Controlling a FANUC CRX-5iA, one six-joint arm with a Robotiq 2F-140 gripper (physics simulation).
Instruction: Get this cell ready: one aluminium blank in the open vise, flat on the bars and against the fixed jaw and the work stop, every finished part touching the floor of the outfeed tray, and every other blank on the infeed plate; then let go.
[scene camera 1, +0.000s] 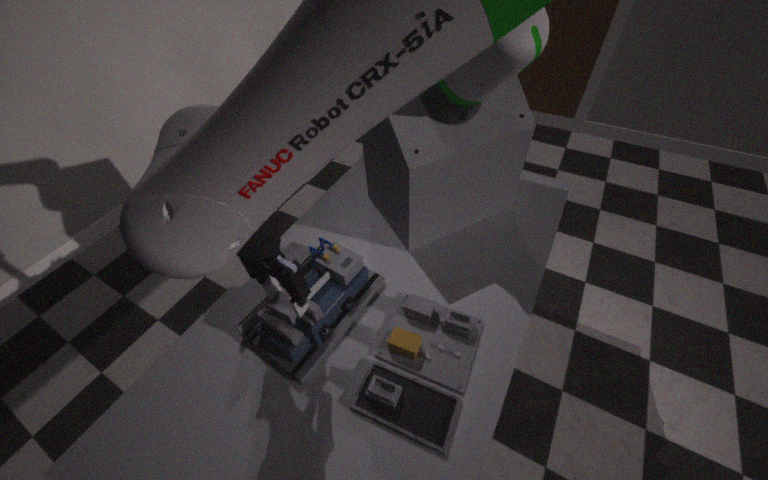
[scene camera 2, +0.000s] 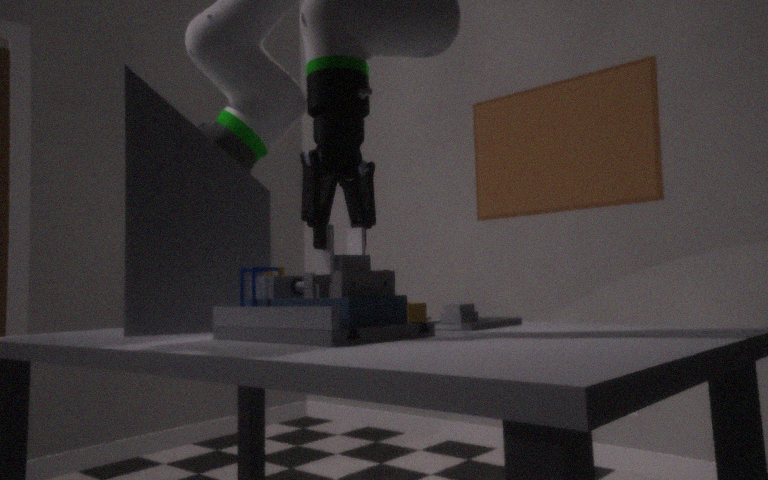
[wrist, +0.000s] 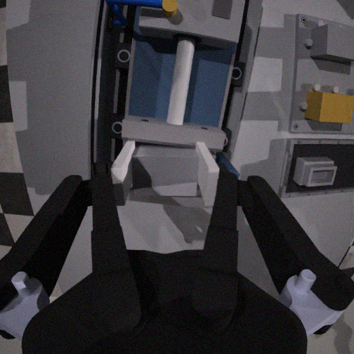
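Pixels of known places: gripper, between the fingertips: (scene camera 1: 290, 305); arm's base, origin of its link: (scene camera 1: 450, 91) (scene camera 2: 217, 161).
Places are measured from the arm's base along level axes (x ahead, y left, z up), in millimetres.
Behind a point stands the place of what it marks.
Note:
My gripper (scene camera 1: 290, 297) @(x 510, y -75, z -264 mm) (scene camera 2: 339, 243) (wrist: 165, 155) points down over the vise (scene camera 1: 334, 295) @(x 428, y -32, z -297 mm) (scene camera 2: 373, 309) @(x 585, y -80, z -315 mm) (wrist: 207, 90), its white pads shut on a grey aluminium blank (scene camera 2: 352, 263) @(x 542, y -80, z -250 mm) (wrist: 165, 176). The blank is level, low at the jaws, and its upper part shows above the fixed jaw (scene camera 2: 363, 284). The moving jaw (wrist: 172, 132) is close beside the blank in the wrist view. Contact with the bars, fixed jaw and work stop is hidden. A finished part (scene camera 1: 385, 390) @(x 523, y 173, z -330 mm) (wrist: 315, 171) with a recess sits in the dark outfeed tray (scene camera 1: 427, 417) @(x 513, y 262, z -351 mm) (wrist: 345, 172).
The infeed plate (scene camera 1: 441, 370) @(x 422, y 241, z -349 mm) (wrist: 301, 75) carries a grey block (scene camera 1: 420, 310) @(x 346, y 143, z -313 mm) (wrist: 332, 42), a grey part (scene camera 1: 458, 322) @(x 318, y 223, z -329 mm) with a dark recess and a yellow block (scene camera 1: 404, 343) @(x 429, y 156, z -313 mm) (scene camera 2: 416, 311) @(x 441, y 151, z -328 mm) (wrist: 329, 107). Small pegs stand on it. Blue and yellow fittings (scene camera 1: 323, 247) @(x 344, y -138, z -281 mm) rise at the vise's far end.

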